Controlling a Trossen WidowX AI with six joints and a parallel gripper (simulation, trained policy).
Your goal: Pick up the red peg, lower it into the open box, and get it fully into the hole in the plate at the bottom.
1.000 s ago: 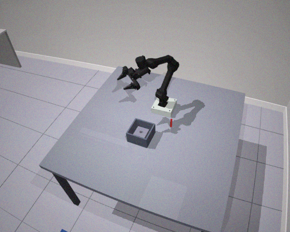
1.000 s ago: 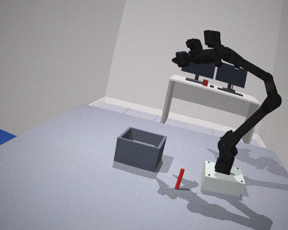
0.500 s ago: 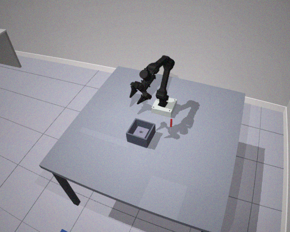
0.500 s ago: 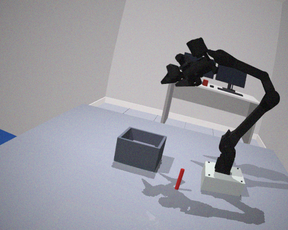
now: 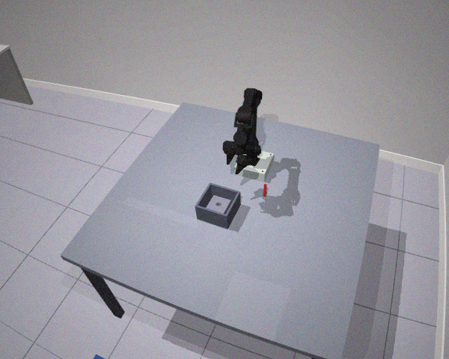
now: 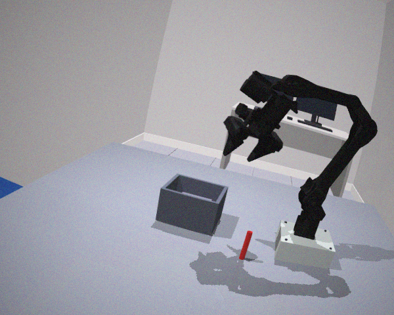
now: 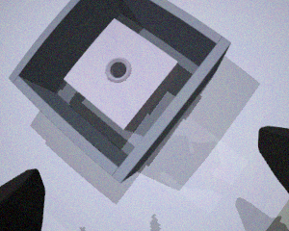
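My gripper tip is now 18 cm above the red peg, 13 cm to the right of it and 10 cm past it. The rest, counted from my gripper tip: dark grey box 19 cm below, 10 cm ahead, 3 cm to the right; grey plate 17 cm below, 10 cm ahead, 3 cm to the right.
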